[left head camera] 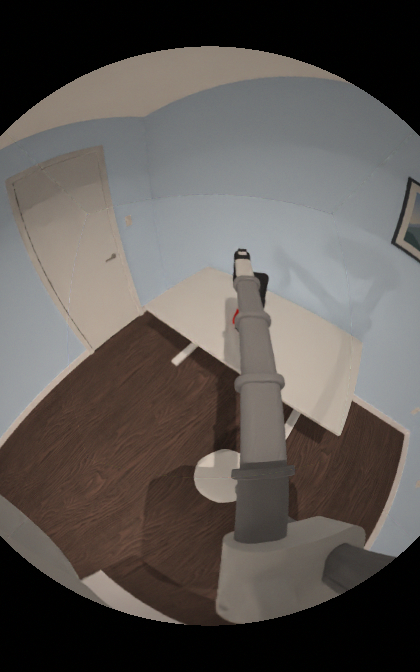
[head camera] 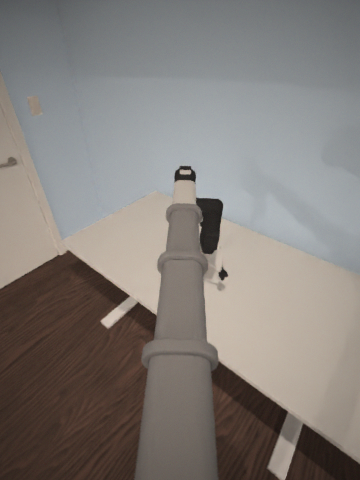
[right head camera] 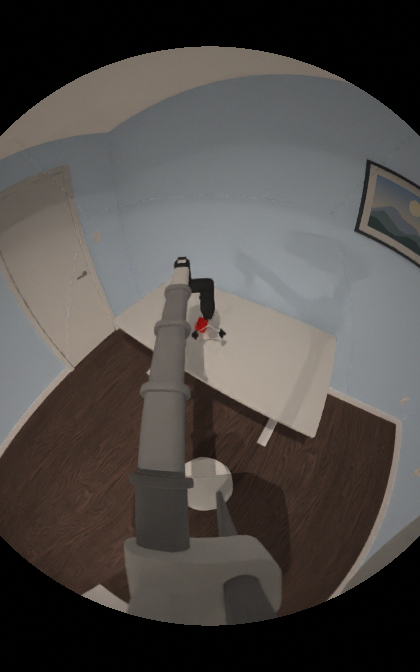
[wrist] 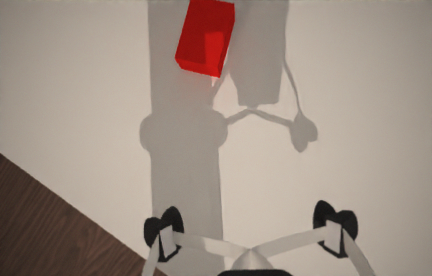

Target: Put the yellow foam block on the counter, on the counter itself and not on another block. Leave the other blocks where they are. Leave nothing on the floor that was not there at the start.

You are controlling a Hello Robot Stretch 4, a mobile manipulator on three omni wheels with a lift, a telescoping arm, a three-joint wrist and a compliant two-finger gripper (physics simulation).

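Places are measured from the robot's base along level axes (x ahead, y left, z up), in millimetres.
Pixels of known places: gripper, between the fingertips: (head camera: 204, 278) (wrist: 246, 221).
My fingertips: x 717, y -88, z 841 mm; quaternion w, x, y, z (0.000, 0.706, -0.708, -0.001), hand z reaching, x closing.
Behind a point stands the place of what it marks.
The yellow foam block does not show in any view. A red block (wrist: 206, 40) @(y -52, x 933, z 738 mm) (right head camera: 201, 325) (left head camera: 236, 317) lies on a pale table top (wrist: 370, 100) @(y -274, x 844, z 693 mm) (right head camera: 270, 360) (left head camera: 320, 350) (head camera: 290, 320) @(y -436, x 644, z 693 mm); I cannot tell whether this top is the counter. In the head camera view the block is hidden behind my arm. My gripper (wrist: 246, 221) @(y -88, x 717, z 841 mm) (right head camera: 209, 334) is open, with bare space between the fingertips. It hangs above the table top, and in the wrist view the red block lies beyond the fingertips, at the top and left of centre.
My extended arm (head camera: 181, 305) @(y -1, x 288, z 1258 mm) (left head camera: 257, 350) (right head camera: 167, 350) reaches over the table's front edge. A blue wall (head camera: 300, 150) @(y -520, x 1208, z 1170 mm) stands behind the table, and a door (left head camera: 65, 250) is at the left. Dark wood floor (head camera: 65, 360) @(y 709, x 771, z -28 mm) lies in front. A round white disc (left head camera: 216, 475) (right head camera: 207, 485) shows below the arm.
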